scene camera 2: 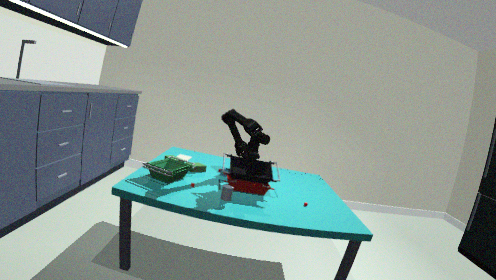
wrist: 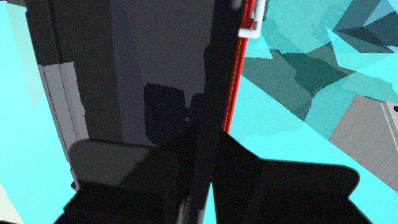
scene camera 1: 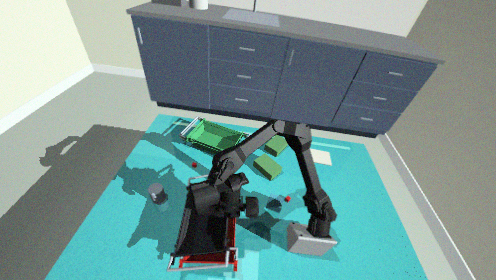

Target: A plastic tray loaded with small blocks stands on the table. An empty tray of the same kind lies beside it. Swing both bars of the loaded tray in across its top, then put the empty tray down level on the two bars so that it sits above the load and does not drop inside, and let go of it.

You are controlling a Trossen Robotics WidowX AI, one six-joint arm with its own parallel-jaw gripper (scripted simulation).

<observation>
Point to a black tray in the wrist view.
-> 143,79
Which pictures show the black tray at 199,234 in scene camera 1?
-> Scene camera 2, the wrist view and scene camera 1: all of them.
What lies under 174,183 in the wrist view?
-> My gripper.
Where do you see a black tray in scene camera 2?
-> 261,172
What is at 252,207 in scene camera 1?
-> My gripper.
</observation>
